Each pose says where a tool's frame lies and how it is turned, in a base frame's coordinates. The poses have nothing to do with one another.
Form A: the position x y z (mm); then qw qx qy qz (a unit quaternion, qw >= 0).
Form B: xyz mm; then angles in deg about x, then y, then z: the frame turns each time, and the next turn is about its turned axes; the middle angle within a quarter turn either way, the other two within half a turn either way. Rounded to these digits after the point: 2 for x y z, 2 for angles.
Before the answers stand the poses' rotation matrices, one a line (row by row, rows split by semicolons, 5 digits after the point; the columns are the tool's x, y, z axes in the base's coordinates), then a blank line. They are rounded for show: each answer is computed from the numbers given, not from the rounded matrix.
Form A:
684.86 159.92 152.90 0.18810 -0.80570 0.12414 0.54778
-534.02 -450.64 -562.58 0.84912 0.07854 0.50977 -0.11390
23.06 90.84 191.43 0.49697 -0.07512 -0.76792 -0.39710
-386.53 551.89 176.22 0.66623 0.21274 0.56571 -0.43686
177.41 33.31 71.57 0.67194 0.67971 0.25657 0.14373
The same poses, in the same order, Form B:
0.36906 -0.40611 -0.83598; 0.00604 -0.89842 0.43910; -0.92939 -0.16710 -0.32912
0.45433 0.27350 0.84781; -0.11335 0.96172 -0.24950; -0.88359 0.01725 0.46794
-0.49476 0.51006 -0.70360; -0.27932 0.67334 0.68454; 0.82292 0.53521 -0.19067
-0.02175 0.82280 0.56791; -0.34140 0.52779 -0.77774; -0.93967 -0.21081 0.26942
0.82703 0.15563 0.54019; 0.54194 0.03467 -0.83970; -0.14941 0.98721 -0.05567

684.86 159.92 152.90 -126.85 -56.72 47.74
-534.02 -450.64 -562.58 28.07 57.97 -31.05
23.06 90.84 191.43 -105.56 -44.72 -134.13
-386.53 551.89 176.22 70.89 34.60 -91.51
177.41 33.31 71.57 93.79 32.70 -10.66

